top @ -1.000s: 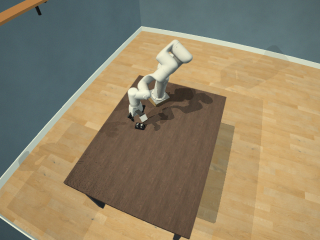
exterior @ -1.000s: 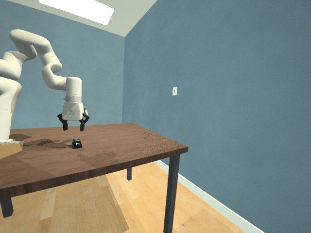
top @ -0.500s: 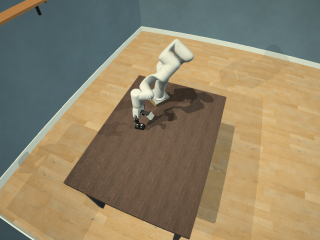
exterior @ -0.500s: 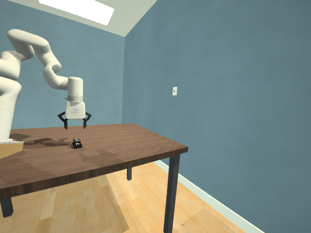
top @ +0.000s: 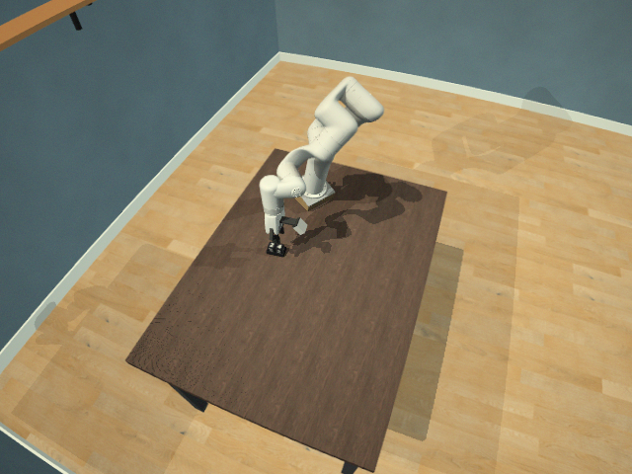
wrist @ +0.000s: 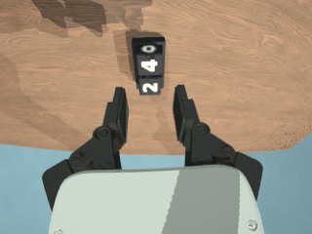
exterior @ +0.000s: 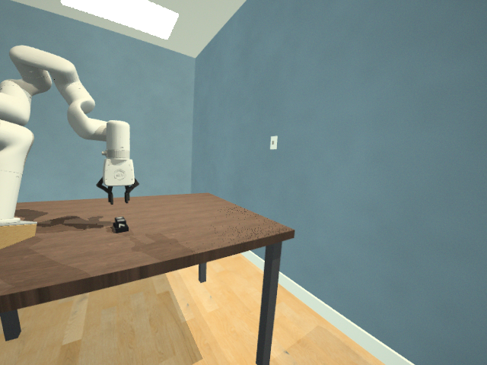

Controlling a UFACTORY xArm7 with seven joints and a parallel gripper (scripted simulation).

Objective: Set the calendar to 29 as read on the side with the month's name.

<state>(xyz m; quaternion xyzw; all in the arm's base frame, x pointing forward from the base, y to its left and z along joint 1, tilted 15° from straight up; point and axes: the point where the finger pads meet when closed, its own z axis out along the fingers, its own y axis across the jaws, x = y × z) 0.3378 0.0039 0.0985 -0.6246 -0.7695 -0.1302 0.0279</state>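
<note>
Now: hand 2 cm to the left of the black tray and 11 cm above it.
</note>
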